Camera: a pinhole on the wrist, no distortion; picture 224 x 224 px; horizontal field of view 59.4 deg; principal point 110.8 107.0 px. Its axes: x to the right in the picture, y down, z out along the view. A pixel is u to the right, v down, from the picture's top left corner.
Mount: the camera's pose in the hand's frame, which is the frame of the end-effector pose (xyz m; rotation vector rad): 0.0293 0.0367 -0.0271 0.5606 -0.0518 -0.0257
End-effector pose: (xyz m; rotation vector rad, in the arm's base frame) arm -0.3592 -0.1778 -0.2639 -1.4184 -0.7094 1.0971
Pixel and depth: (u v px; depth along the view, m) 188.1 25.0 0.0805
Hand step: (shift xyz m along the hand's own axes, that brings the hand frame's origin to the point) 0.0561 -0.0357 0.0244
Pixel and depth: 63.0 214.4 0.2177
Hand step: -0.0346 0.0240 0.2181
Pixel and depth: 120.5 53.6 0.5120
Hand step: 0.0244 -0.3539 0.3329
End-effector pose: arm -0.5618 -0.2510 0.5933 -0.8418 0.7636 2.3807
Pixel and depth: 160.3 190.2 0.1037
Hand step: 0.0500 0.0179 0.0851
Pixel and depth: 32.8 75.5 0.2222
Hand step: -0.0717 -0.1080 0.1381
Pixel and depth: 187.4 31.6 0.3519
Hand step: 0.1452 -0.2698 0.2044
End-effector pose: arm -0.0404 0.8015 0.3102 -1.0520 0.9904 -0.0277
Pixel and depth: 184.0 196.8 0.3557
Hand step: 0.1434 -0.0195 0.3658
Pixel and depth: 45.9 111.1 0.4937
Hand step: -0.1612 -0.2103 0.3890
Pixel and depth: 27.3 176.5 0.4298
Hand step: -0.1757 -0.0556 0.4096
